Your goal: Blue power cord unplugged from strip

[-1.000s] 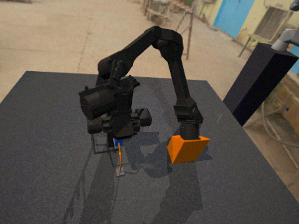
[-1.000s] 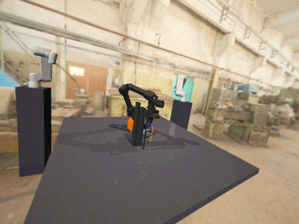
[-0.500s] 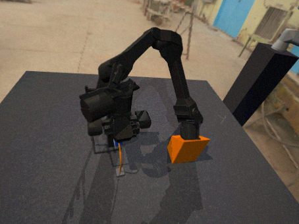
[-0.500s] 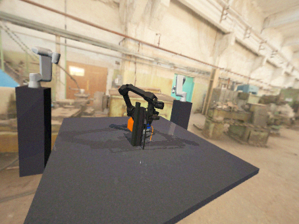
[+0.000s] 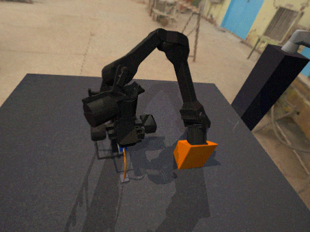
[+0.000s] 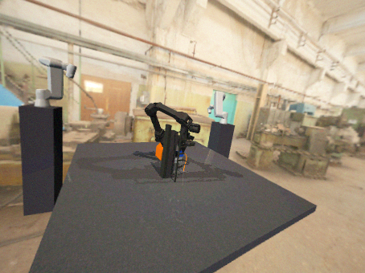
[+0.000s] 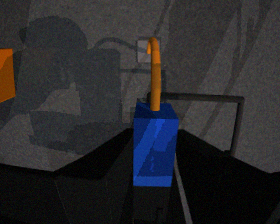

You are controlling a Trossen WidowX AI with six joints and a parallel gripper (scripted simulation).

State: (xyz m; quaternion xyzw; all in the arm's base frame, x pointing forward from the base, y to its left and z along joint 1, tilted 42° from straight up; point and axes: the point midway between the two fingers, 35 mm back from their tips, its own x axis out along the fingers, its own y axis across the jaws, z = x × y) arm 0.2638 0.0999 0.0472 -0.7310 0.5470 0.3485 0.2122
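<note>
The blue plug is 10 mm ahead of my gripper tip and 30 mm to the right of it.
</note>
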